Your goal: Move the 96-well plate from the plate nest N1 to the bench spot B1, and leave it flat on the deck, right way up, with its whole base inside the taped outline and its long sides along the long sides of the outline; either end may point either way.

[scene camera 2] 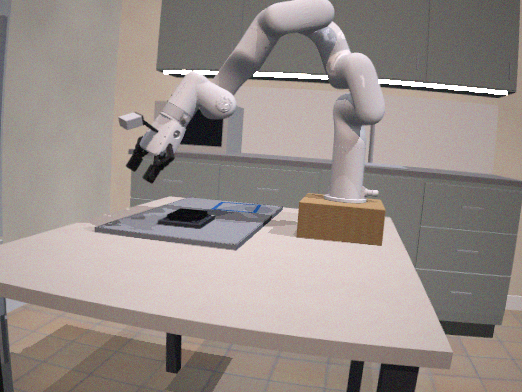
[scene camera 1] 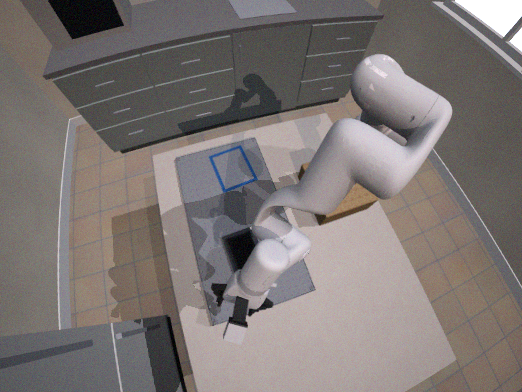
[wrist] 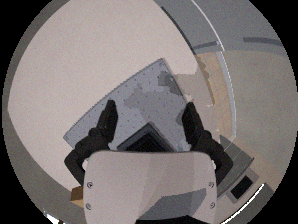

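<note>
What I can see here is my gripper (scene camera 2: 138,174), and there's another view of my gripper (scene camera 1: 234,306) too.
</note>
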